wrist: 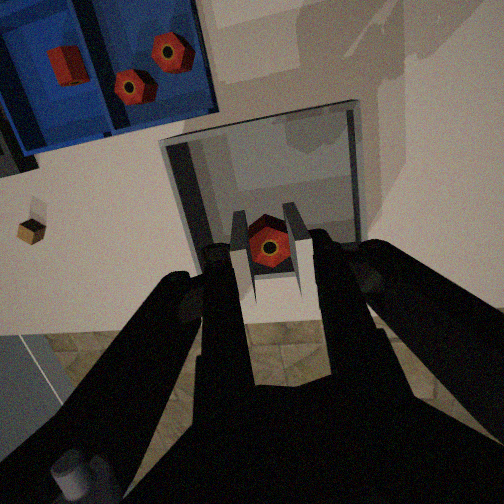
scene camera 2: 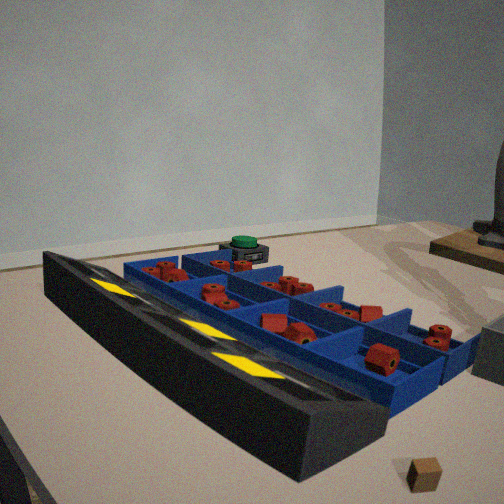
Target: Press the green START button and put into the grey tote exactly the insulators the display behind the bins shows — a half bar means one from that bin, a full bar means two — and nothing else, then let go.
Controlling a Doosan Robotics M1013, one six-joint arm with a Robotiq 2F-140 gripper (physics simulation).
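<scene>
In the wrist view my gripper [wrist: 270, 245] is shut on a red hexagonal insulator [wrist: 269, 244] and holds it above the near edge of the grey tote [wrist: 270, 170], whose floor looks empty. The blue bins [scene camera 2: 295, 315] hold several red insulators; one end shows in the wrist view [wrist: 105, 70]. The black display [scene camera 2: 200, 360] lies in front of them with three yellow bars [scene camera 2: 247, 365]. The green START button [scene camera 2: 244, 242] stands behind the bins. The gripper is out of the scene view; only a tote corner [scene camera 2: 490, 355] shows there.
A small brown cube [scene camera 2: 424, 474] lies on the floor near the display's end, also in the wrist view [wrist: 31, 231]. The robot base on its wooden plinth [scene camera 2: 475, 247] stands at the right. A grey slab [wrist: 25, 380] lies at lower left.
</scene>
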